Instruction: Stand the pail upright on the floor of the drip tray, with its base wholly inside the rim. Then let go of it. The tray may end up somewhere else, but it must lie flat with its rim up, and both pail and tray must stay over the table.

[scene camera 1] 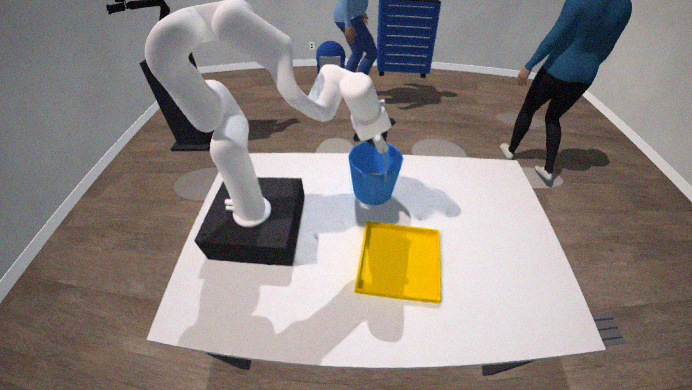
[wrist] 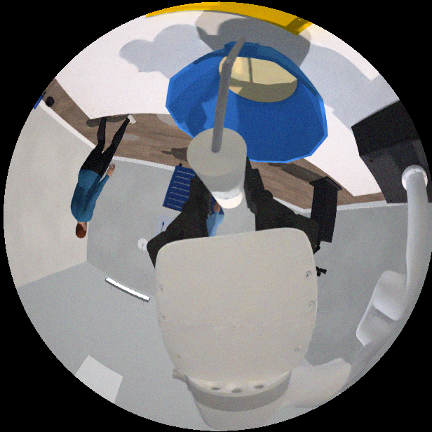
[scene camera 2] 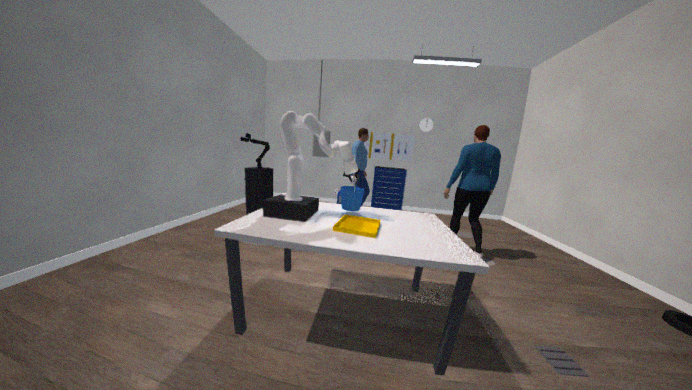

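Observation:
The blue pail hangs nearly upright from its handle, with its base a little above the table and its shadow below it. It is behind the tray. A pale round patch shows inside its bottom. My gripper is above the pail, shut on the pale cylindrical handle grip. The yellow drip tray lies flat, rim up, in front of the pail; part of it shows at the wrist view's top edge.
The white table carries the black arm base left of the pail and tray. The table's back edge is close behind the pail. Two people and a blue drawer cabinet stand beyond the table.

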